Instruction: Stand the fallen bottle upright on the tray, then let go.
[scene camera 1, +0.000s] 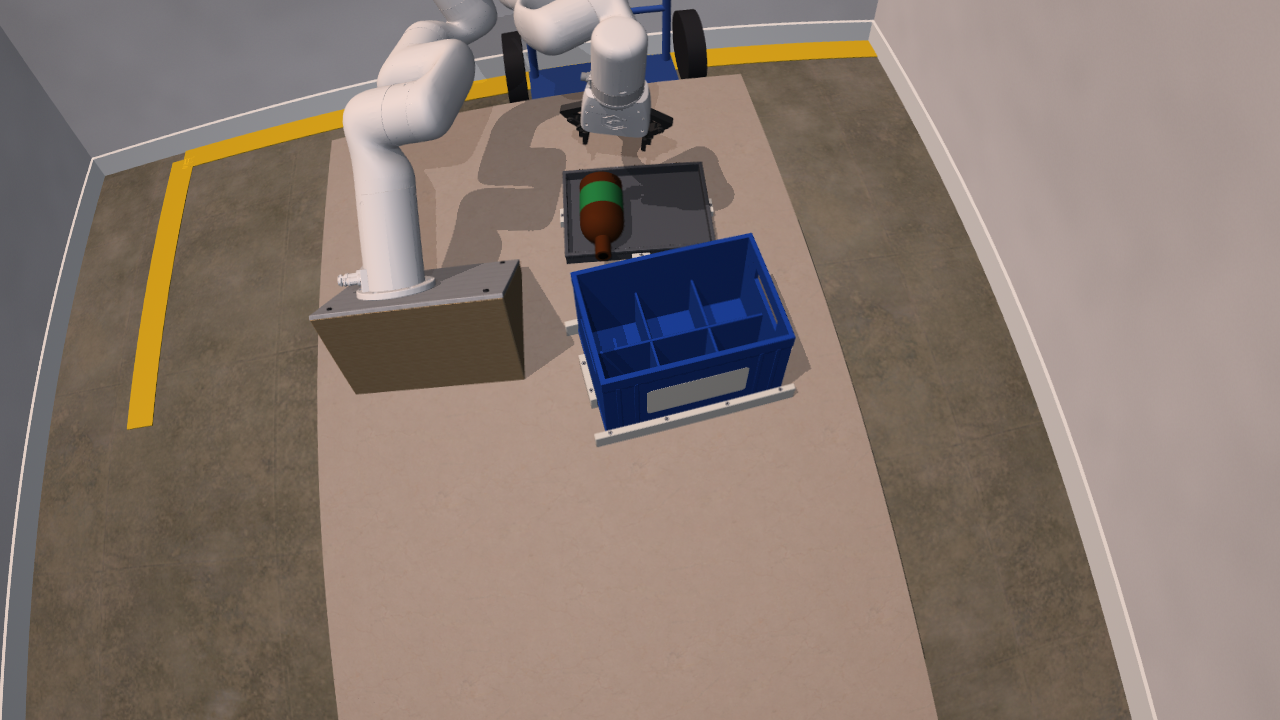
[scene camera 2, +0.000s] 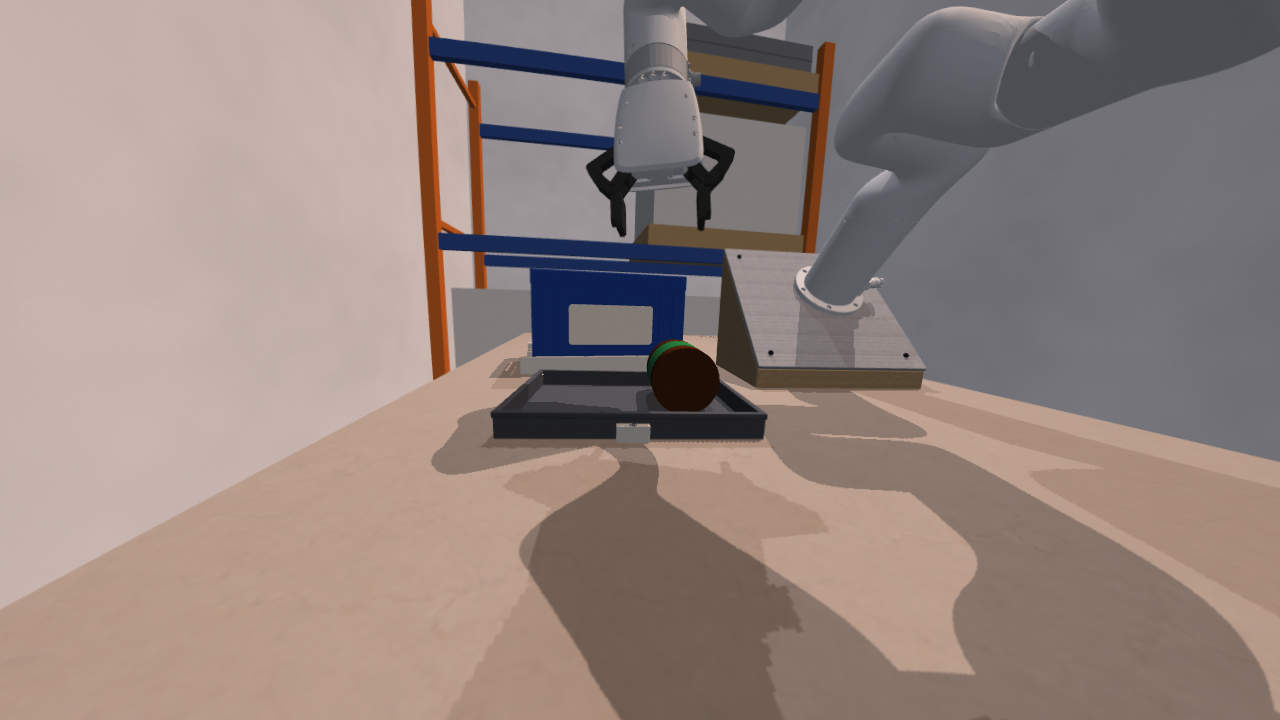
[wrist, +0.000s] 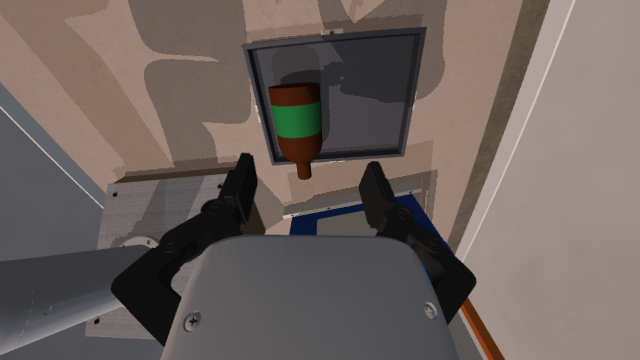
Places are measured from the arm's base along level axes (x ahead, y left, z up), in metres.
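Pixels of known places: gripper, fingertip midpoint: (scene camera 1: 615, 140) (scene camera 2: 660, 228) (wrist: 311, 170); arm's base, origin of the base link: (scene camera 1: 396, 290) (scene camera 2: 826, 291).
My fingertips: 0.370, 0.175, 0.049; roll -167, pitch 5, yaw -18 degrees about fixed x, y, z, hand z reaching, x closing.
Note:
Ahead of a thing's pixels: the offset from my fingertips to its top centre, as dx, dy, dz.
A brown bottle @(-0.033, -0.025, -0.129) (scene camera 1: 601, 214) (scene camera 2: 683, 379) (wrist: 298, 120) with a green band lies on its side at one side of the dark grey tray @(+0.032, +0.005, -0.182) (scene camera 1: 707, 198) (scene camera 2: 554, 426) (wrist: 414, 95). Its neck reaches over the tray wall on the side of the blue crate, and its base faces scene camera 2. My gripper (scene camera 1: 614, 143) (scene camera 2: 662, 225) (wrist: 311, 170) is open and empty. It hangs high above the tray, with its fingers pointing down in scene camera 2, apart from the bottle. In the wrist view the bottle lies beyond the fingertips.
A blue crate @(+0.037, -0.299, -0.033) (scene camera 1: 696, 365) (scene camera 2: 550, 313) (wrist: 303, 225) with compartments stands close beside the tray, with white rails @(+0.044, -0.398, -0.178) (scene camera 1: 693, 415) at its foot. The arm's wedge-shaped base block (scene camera 1: 429, 344) (scene camera 2: 823, 331) stands to one side. A blue trolley (scene camera 1: 559, 82) and an orange and blue shelf rack (scene camera 2: 429, 179) stand beyond.

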